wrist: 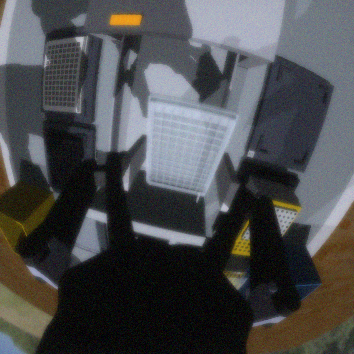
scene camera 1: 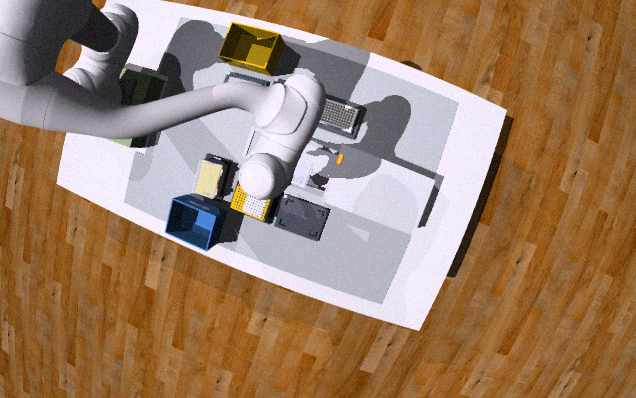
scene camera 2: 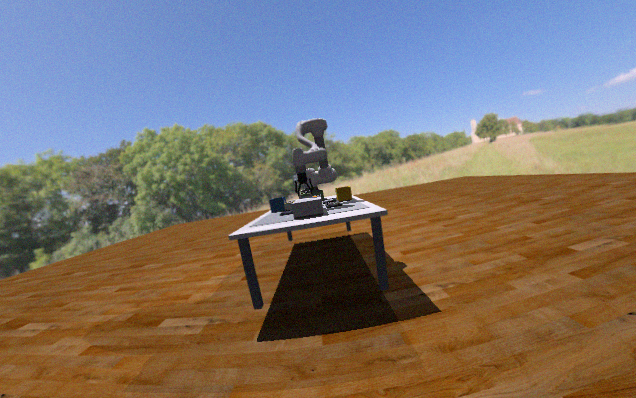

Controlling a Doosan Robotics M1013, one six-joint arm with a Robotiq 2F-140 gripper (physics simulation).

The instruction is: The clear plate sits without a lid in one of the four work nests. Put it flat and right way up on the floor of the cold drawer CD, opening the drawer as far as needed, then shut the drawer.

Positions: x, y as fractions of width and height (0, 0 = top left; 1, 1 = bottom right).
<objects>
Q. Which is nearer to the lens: the black plate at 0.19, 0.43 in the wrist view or the yellow-and-white rack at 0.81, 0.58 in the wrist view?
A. The yellow-and-white rack.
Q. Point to a cold drawer CD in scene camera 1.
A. At 0.51, 0.40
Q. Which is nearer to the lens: the cold drawer CD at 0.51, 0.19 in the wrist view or the black plate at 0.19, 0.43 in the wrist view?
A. The cold drawer CD.
</objects>
